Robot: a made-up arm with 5 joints.
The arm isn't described. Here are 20 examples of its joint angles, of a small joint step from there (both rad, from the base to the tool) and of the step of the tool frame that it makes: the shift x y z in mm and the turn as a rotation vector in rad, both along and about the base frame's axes.
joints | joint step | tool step
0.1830 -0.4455 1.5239 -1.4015 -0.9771 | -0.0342 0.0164 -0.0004 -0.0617 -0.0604 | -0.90 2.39 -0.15 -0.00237 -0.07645 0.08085
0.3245 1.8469 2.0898 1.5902 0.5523 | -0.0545 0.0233 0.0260 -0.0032 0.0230 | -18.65 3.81 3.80 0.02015 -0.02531 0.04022
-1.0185 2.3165 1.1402 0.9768 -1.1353 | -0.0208 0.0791 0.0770 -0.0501 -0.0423 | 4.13 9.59 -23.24 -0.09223 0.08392 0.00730
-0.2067 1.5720 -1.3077 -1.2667 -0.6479 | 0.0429 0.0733 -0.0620 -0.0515 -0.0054 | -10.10 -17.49 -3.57 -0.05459 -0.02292 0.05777
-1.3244 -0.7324 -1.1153 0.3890 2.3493 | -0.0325 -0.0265 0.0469 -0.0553 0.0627 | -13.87 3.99 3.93 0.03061 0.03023 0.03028
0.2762 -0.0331 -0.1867 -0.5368 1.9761 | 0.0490 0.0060 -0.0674 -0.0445 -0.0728 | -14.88 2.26 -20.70 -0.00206 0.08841 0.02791
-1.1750 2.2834 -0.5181 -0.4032 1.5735 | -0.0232 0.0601 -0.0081 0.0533 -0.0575 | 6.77 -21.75 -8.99 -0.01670 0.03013 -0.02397
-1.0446 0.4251 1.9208 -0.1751 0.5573 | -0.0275 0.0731 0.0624 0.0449 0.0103 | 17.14 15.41 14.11 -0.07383 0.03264 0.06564
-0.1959 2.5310 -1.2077 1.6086 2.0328 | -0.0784 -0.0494 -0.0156 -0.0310 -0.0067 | 25.90 18.24 -29.26 0.01099 -0.11061 -0.03562
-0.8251 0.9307 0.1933 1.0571 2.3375 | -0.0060 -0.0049 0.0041 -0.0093 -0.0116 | -0.20 1.27 1.39 0.00777 -0.00543 0.01145
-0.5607 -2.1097 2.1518 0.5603 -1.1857 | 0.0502 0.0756 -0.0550 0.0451 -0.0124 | -3.42 -26.76 40.43 0.00917 0.07520 0.10299
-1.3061 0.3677 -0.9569 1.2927 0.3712 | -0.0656 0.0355 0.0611 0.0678 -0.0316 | -43.15 5.78 -11.33 -0.00802 -0.10450 0.10105
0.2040 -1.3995 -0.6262 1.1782 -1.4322 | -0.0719 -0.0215 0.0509 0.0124 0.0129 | -10.02 -3.81 25.84 0.01059 -0.11865 -0.02971
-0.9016 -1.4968 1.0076 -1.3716 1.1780 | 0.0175 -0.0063 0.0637 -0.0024 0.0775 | -2.84 -4.66 -4.83 0.01020 -0.04221 -0.06661
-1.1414 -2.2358 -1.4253 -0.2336 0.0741 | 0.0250 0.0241 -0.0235 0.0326 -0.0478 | -5.24 -3.20 -2.10 -0.03657 0.02634 -0.03547
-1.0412 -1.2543 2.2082 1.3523 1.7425 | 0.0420 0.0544 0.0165 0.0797 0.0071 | 23.18 -1.22 26.39 -0.06122 0.06091 0.10505
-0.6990 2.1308 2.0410 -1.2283 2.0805 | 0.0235 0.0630 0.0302 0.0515 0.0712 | -7.53 12.85 -4.93 -0.05590 -0.00850 -0.01557
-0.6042 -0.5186 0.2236 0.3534 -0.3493 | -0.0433 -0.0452 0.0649 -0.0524 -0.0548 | -38.27 -29.29 1.69 0.05869 -0.11676 0.05720
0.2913 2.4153 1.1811 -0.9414 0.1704 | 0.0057 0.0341 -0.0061 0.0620 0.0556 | -8.29 -7.43 8.47 -0.00203 -0.03662 -0.03171
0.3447 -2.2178 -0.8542 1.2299 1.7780 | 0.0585 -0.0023 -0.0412 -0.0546 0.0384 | -10.88 6.03 2.52 0.08149 0.06510 -0.03486
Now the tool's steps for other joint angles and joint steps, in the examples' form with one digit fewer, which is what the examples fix.
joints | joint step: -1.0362 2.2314 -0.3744 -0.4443 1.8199 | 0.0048 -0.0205 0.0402 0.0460 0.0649
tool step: -12.1 11.9 4.8 0.0577 0.0156 0.0056
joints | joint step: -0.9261 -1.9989 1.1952 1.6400 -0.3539 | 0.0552 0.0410 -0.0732 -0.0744 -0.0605
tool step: -1.6 -11.0 55.2 -0.0338 0.1511 -0.0421
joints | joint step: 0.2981 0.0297 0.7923 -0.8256 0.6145 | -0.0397 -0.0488 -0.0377 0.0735 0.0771
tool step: -2.3 21.2 -6.7 -0.1144 -0.0434 -0.1150
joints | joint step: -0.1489 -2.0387 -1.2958 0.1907 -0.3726 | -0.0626 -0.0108 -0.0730 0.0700 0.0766
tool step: -11.6 -4.3 -25.8 0.0185 0.0819 -0.0681
